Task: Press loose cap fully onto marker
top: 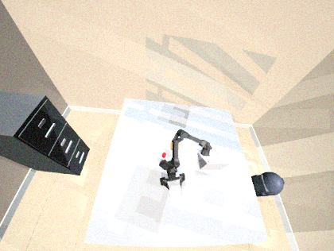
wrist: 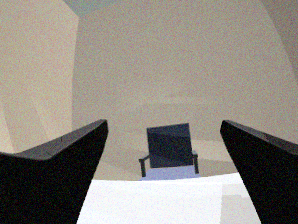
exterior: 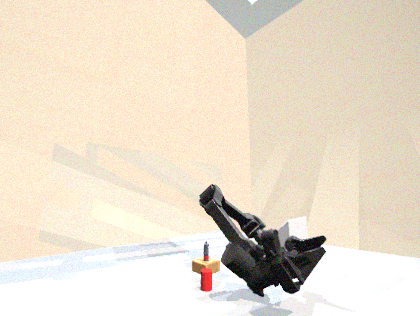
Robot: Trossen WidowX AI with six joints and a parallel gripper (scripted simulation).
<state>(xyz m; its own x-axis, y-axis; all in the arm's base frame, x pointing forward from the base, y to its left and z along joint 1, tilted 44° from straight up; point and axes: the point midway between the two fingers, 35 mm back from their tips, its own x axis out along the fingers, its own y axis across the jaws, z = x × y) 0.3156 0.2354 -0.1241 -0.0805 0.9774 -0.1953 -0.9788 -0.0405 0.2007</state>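
The red cap lies 6 cm ahead of my gripper tip, 29 cm to the right of it and 13 cm below it. The rest, counted from my gripper tip: dark marker 5 cm behind, 38 cm to the right, 8 cm below; tan holder block 5 cm behind, 38 cm to the right, 14 cm below.
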